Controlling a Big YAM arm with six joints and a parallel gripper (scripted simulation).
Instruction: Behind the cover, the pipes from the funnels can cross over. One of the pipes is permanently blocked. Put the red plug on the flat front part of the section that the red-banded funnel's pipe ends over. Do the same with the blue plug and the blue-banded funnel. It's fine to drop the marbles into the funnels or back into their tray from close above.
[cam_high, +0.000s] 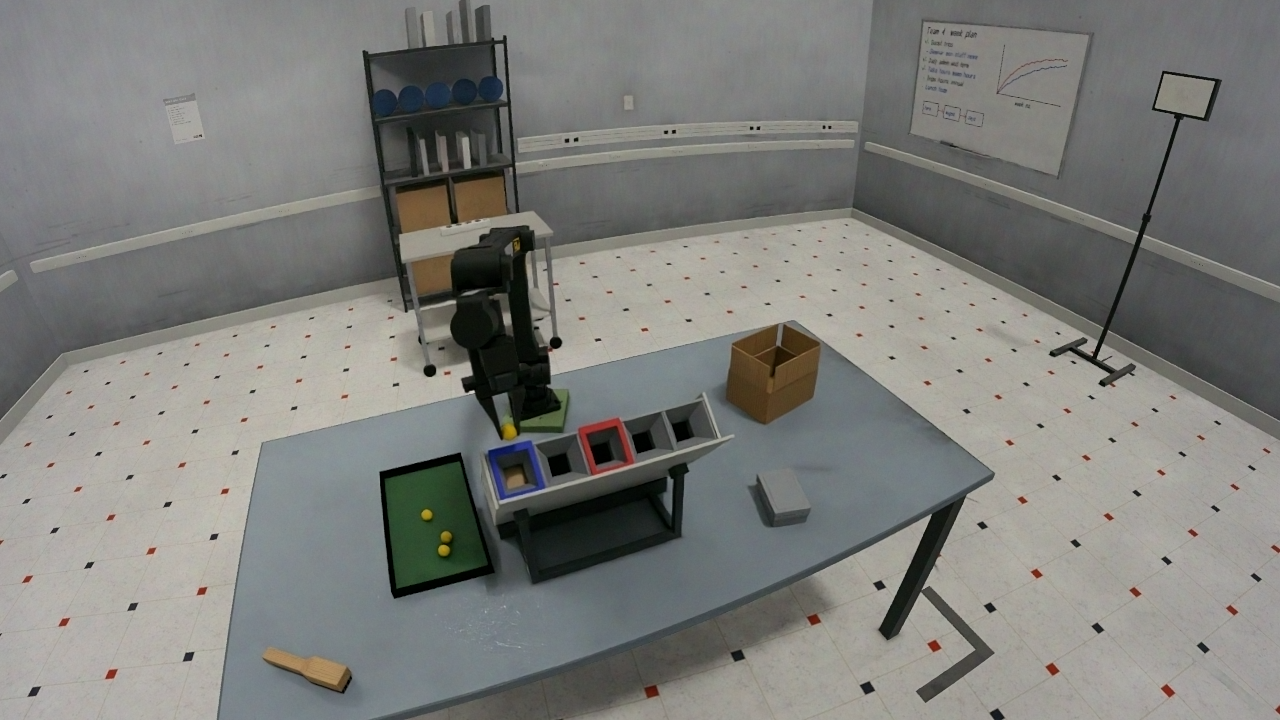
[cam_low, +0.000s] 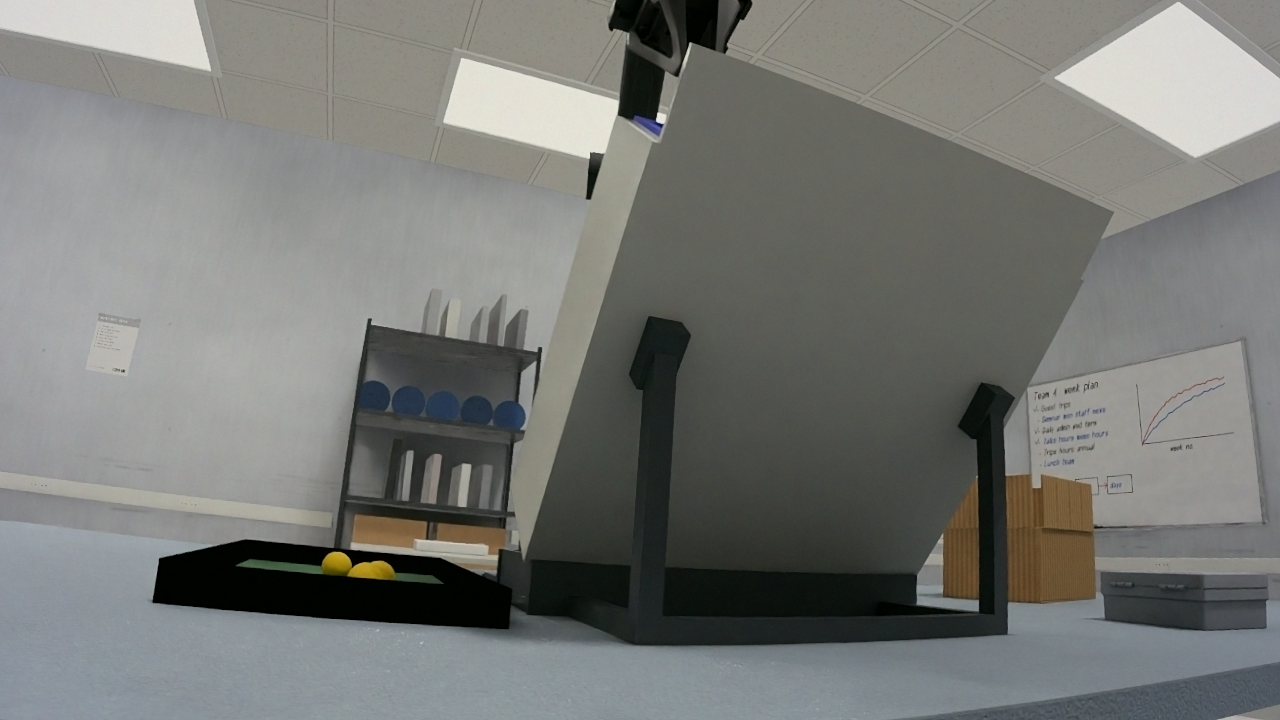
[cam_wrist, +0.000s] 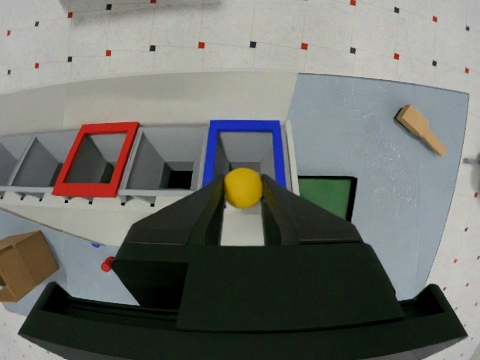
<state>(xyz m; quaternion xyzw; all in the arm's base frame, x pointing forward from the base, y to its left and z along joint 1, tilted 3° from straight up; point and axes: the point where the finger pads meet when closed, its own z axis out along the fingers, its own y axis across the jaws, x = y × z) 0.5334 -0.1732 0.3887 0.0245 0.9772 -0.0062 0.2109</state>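
Now: the blue band 10 mm ahead of my hand and 70 mm below it. From my hand the other things lie so: cover 130 mm behind, 160 mm to the left, 180 mm below; then green tray 270 mm behind, 170 mm to the right, 380 mm below; then red band 20 mm ahead, 150 mm to the left, 70 mm below.
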